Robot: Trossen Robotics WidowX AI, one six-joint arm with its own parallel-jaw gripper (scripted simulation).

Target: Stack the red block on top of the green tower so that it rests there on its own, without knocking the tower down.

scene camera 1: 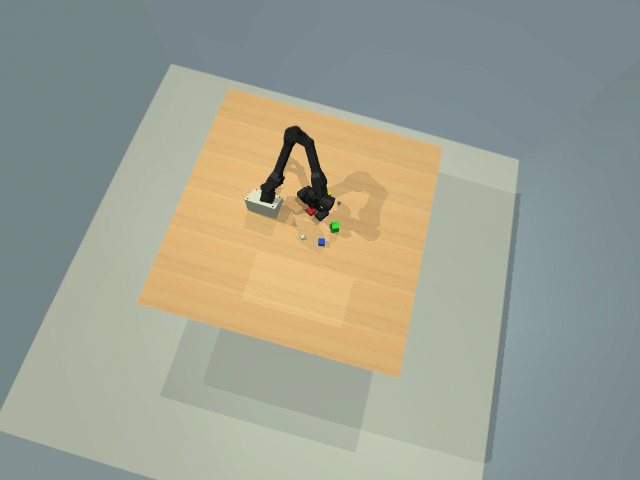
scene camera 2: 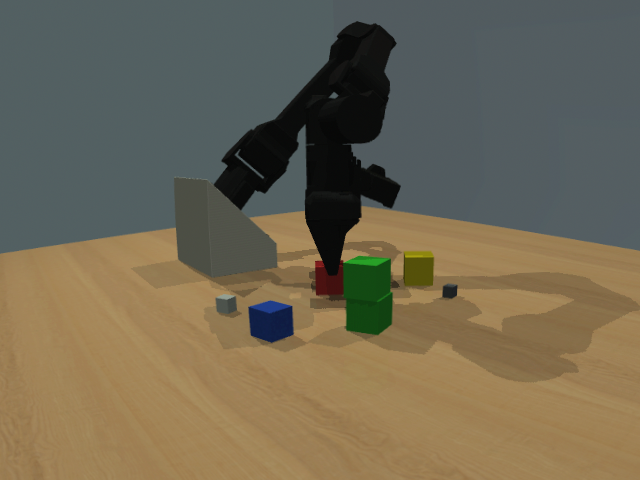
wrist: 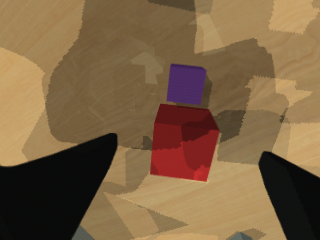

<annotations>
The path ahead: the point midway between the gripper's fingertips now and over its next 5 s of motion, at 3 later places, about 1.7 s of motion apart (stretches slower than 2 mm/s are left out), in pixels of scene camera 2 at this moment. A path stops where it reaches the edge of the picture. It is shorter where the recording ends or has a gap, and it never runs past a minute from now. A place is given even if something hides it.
The gripper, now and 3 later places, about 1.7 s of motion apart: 331, 267; 328, 233; 360, 197; 367, 251
</annotations>
